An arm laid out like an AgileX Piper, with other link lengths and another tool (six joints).
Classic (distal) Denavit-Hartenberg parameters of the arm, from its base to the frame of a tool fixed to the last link. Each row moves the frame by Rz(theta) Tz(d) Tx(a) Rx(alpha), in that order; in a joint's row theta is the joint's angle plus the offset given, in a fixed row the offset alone. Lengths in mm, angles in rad.
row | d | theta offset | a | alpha
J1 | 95.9 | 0 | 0 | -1.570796
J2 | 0 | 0.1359 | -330.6 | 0
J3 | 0 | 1.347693 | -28.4 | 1.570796
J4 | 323.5 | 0 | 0 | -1.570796
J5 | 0 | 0 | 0 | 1.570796
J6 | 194 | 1.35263 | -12.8 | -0.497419
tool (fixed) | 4.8 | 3.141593 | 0 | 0
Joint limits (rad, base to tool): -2.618..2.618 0..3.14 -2.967..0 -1.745..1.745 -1.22..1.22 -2.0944..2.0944
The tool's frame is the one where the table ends.
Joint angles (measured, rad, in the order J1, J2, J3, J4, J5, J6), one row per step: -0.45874, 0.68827, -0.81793, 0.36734, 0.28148, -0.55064; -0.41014, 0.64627, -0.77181, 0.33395, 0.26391, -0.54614; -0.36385, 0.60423, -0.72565, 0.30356, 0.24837, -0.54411; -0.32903, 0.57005, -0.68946, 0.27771, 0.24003, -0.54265; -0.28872, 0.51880, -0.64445, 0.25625, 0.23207, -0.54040; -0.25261, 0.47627, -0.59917, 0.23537, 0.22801, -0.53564; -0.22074, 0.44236, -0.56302, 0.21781, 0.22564, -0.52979; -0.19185, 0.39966, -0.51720, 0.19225, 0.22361, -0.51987; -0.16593, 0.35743, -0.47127, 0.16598, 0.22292, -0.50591; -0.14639, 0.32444, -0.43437, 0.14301, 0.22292, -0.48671; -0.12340, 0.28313, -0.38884, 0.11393, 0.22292, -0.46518; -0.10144, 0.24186, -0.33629, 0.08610, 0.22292, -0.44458; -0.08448, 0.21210, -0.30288, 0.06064, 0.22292, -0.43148; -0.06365, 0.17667, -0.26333, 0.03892, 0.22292, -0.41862; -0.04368, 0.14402, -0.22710, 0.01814, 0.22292, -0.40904
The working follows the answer.
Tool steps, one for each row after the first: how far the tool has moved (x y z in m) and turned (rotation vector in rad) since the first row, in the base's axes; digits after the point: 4 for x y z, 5 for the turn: -0.0043, 0.0140, -0.0088, -0.02940, 0.00045, 0.03539; -0.0092, 0.0271, -0.0182, -0.05806, 0.00081, 0.07050; -0.0135, 0.0368, -0.0262, -0.08194, 0.00326, 0.09767; -0.0216, 0.0488, -0.0347, -0.10400, -0.00462, 0.13106; -0.0274, 0.0584, -0.0467, -0.11887, -0.00199, 0.16196; -0.0317, 0.0664, -0.0567, -0.12949, 0.00009, 0.18976; -0.0375, 0.0733, -0.0700, -0.14343, 0.00457, 0.21317; -0.0431, 0.0791, -0.0840, -0.15383, 0.00986, 0.23381; -0.0471, 0.0830, -0.0958, -0.15592, 0.01404, 0.24876; -0.0519, 0.0873, -0.1104, -0.16165, 0.01921, 0.26594; -0.0557, 0.0912, -0.1288, -0.16558, 0.03096, 0.28294; -0.0585, 0.0939, -0.1398, -0.17659, 0.03654, 0.29504; -0.0616, 0.0974, -0.1530, -0.18438, 0.04115, 0.31175; -0.0642, 0.1006, -0.1651, -0.19473, 0.04555, 0.32785
Tool pose at each row, in the base's axes (x y z in m, rotation vector in rad; rounded; the steps above come from the unrounded poses): 0.2584, -0.1175, 0.4339, -1.12312, 0.82939, -1.87736; 0.2540, -0.1035, 0.4251, -1.14906, 0.77959, -1.86566; 0.2492, -0.0904, 0.4157, -1.17377, 0.73054, -1.85309; 0.2449, -0.0807, 0.4077, -1.19569, 0.69226, -1.84294; 0.2367, -0.0687, 0.3992, -1.20670, 0.64570, -1.83035; 0.2310, -0.0591, 0.3872, -1.22332, 0.61292, -1.81111; 0.2267, -0.0511, 0.3771, -1.23604, 0.58576, -1.79219; 0.2208, -0.0442, 0.3639, -1.25217, 0.55995, -1.77762; 0.2153, -0.0385, 0.3499, -1.26644, 0.53959, -1.76305; 0.2113, -0.0345, 0.3381, -1.27389, 0.52984, -1.74944; 0.2065, -0.0302, 0.3235, -1.28461, 0.51589, -1.73531; 0.2027, -0.0264, 0.3051, -1.30073, 0.50704, -1.71752; 0.1998, -0.0236, 0.2941, -1.31401, 0.49201, -1.71017; 0.1967, -0.0201, 0.2809, -1.32493, 0.47625, -1.69751; 0.1942, -0.0169, 0.2688, -1.33690, 0.45850, -1.68665

